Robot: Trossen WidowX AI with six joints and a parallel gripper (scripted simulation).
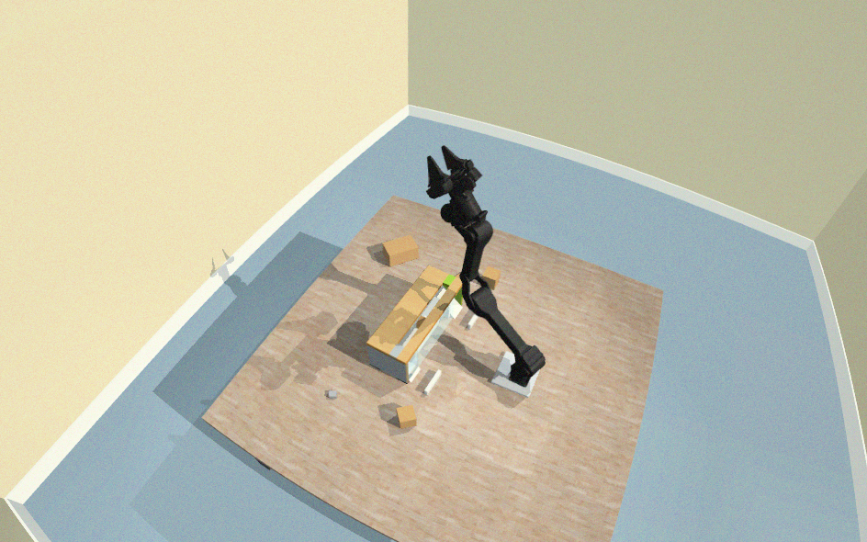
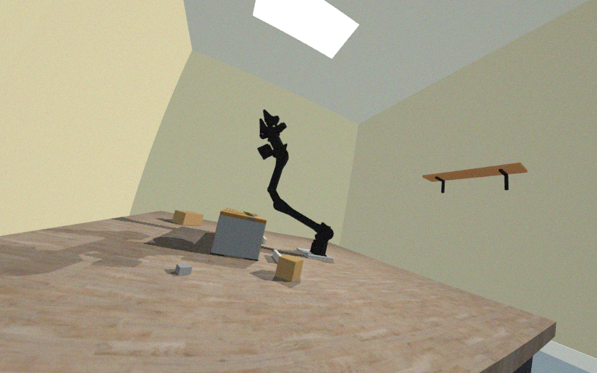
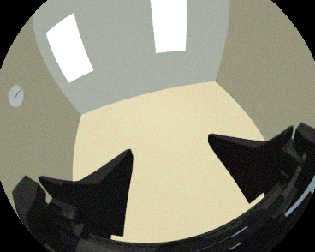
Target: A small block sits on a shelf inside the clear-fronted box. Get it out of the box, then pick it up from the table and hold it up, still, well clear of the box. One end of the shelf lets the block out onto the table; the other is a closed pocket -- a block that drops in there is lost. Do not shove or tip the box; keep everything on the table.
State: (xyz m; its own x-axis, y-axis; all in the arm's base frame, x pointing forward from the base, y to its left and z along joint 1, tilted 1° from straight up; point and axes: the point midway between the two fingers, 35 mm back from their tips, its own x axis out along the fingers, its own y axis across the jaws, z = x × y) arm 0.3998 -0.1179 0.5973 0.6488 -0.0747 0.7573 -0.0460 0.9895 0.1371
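Right now my gripper tip is 560 mm above the brown block, 140 mm to the right of it and 50 mm past it. Round my gripper tip: clear-fronted box 580 mm below, 130 mm to the left, 60 mm behind; grey block 640 mm below, 490 mm to the left, 80 mm ahead.
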